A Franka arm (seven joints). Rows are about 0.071 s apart.
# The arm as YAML. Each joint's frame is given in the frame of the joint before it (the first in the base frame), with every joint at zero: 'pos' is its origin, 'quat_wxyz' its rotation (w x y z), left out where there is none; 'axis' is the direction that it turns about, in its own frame. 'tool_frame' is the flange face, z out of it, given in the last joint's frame.
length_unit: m
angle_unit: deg
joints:
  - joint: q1
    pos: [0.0, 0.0, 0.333]
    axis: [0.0, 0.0, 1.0]
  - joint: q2
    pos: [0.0, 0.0, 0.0]
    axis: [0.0, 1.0, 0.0]
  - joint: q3
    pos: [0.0, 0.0, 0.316]
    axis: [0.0, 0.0, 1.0]
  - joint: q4
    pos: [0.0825, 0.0, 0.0]
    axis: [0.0, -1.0, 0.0]
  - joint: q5
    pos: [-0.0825, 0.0, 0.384]
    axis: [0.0, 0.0, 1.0]
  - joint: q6
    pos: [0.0, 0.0, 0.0]
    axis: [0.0, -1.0, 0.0]
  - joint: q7
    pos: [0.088, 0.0, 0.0]
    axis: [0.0, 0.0, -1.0]
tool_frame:
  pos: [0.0, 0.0, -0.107]
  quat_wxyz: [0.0, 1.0, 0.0, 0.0]
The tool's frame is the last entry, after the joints.
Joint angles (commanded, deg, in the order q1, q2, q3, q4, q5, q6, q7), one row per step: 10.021 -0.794 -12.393 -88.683 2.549 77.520 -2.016; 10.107 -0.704 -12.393 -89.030 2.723 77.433 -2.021; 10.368 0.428 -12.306 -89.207 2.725 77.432 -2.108; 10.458 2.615 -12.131 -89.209 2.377 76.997 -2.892; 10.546 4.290 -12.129 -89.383 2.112 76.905 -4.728; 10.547 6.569 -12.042 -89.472 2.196 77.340 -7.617; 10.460 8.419 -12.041 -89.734 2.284 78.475 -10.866
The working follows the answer.
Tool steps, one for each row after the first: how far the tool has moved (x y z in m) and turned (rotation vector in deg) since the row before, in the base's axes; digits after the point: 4 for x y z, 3 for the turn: 0.0001 0.0013 -0.0036 0.176 0.515 0.102; 0.0055 0.0042 -0.0116 -0.176 1.287 0.433; 0.0091 0.0036 -0.0206 -0.543 2.564 1.048; 0.0067 0.0016 -0.0171 -0.066 1.859 1.869; 0.0098 0.0026 -0.0219 0.537 1.820 2.824; 0.0088 0.0004 -0.0189 0.781 0.877 2.954
Tool pose at each row, in the base's axes (x y z in m, rotation vector in deg; rounded; the steps above come from the unrounded poses): 0.5259 -0.0171 0.6256 -176.196 0.023 15.844; 0.5261 -0.0159 0.6220 -175.957 -0.137 16.625; 0.5316 -0.0117 0.6104 -175.969 -0.721 18.641; 0.5407 -0.0081 0.5898 -176.126 -2.144 22.697; 0.5474 -0.0065 0.5727 -175.950 -4.950 25.649; 0.5572 -0.0039 0.5509 -175.162 -9.343 28.462; 0.5660 -0.0034 0.5320 -174.287 -13.996 29.763

